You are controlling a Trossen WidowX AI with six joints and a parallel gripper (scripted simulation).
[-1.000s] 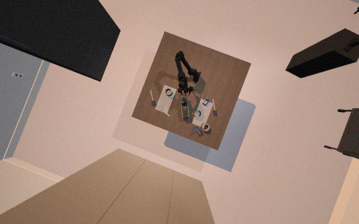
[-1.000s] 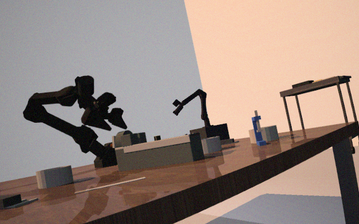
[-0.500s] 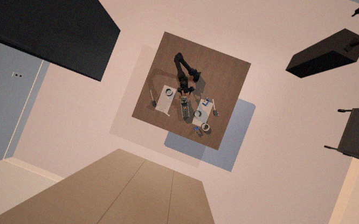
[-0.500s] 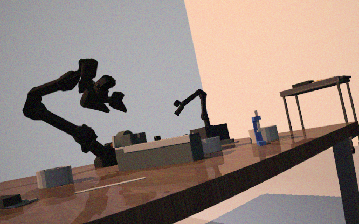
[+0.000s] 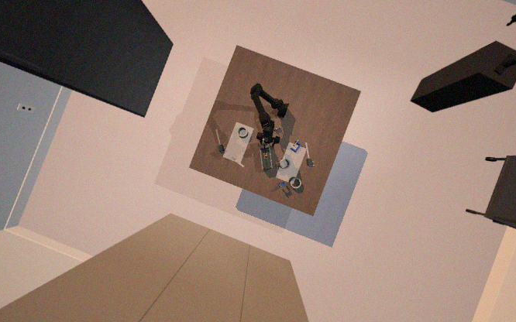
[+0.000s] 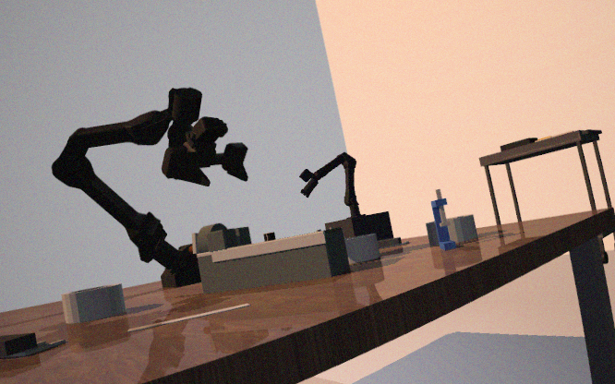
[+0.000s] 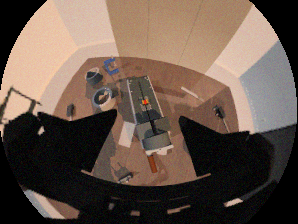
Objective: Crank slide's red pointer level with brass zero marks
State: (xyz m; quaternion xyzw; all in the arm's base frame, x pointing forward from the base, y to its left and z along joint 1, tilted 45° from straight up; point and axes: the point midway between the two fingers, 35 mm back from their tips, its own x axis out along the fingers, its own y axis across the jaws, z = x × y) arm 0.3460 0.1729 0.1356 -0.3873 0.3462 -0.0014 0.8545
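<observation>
My gripper tip is now 10 cm past the crank handle, 5 cm to the left of it and 12 cm above it. The rest, counted from my gripper tip: red pointer: 7 cm ahead, 3 cm to the left, 12 cm below; then thin white rod: 25 cm ahead, 18 cm to the right, 20 cm below.
</observation>
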